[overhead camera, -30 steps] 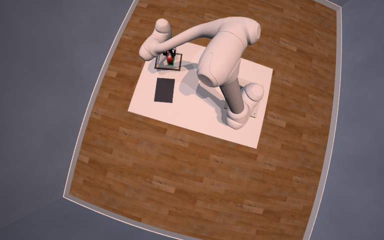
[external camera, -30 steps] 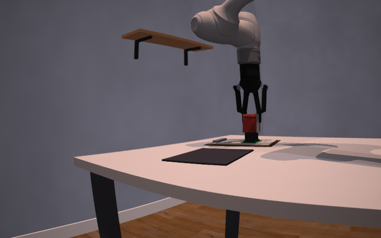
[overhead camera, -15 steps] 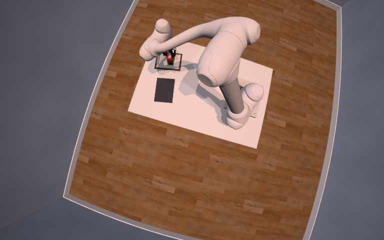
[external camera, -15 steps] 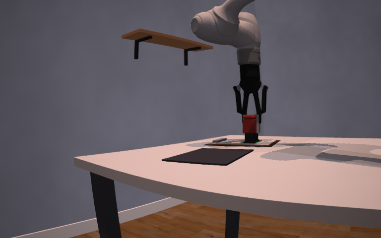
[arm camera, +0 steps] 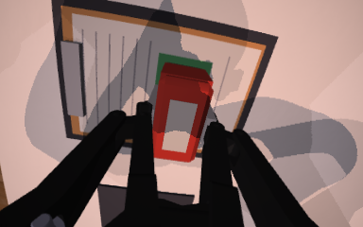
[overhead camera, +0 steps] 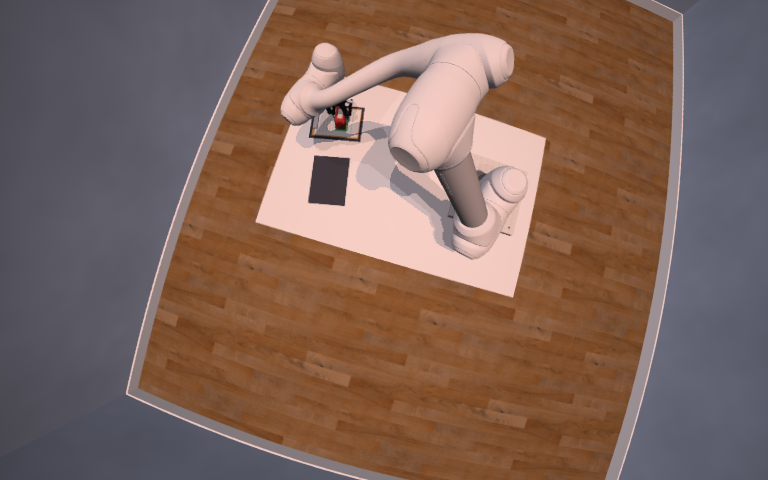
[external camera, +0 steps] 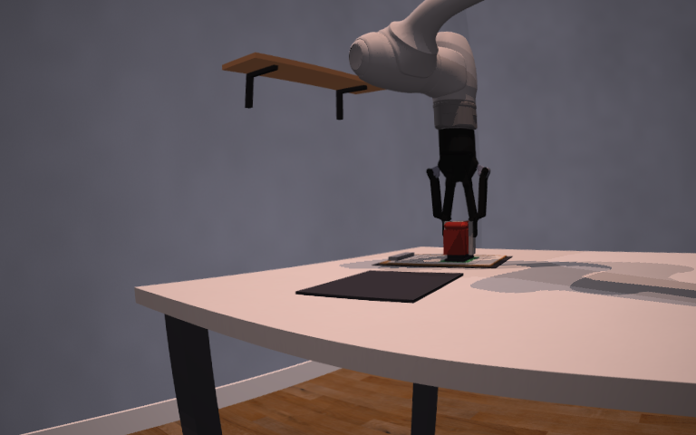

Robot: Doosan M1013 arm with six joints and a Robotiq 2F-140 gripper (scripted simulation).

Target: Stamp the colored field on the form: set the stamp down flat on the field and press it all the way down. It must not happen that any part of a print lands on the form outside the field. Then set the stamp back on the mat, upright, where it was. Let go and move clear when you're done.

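My gripper is now 40 mm short of the clipboard, 40 mm above it and 10 mm to the right of it. The rest, counted from my hand: stamp: 10 mm below; mat: 290 mm to the left, 70 mm behind, 40 mm below.
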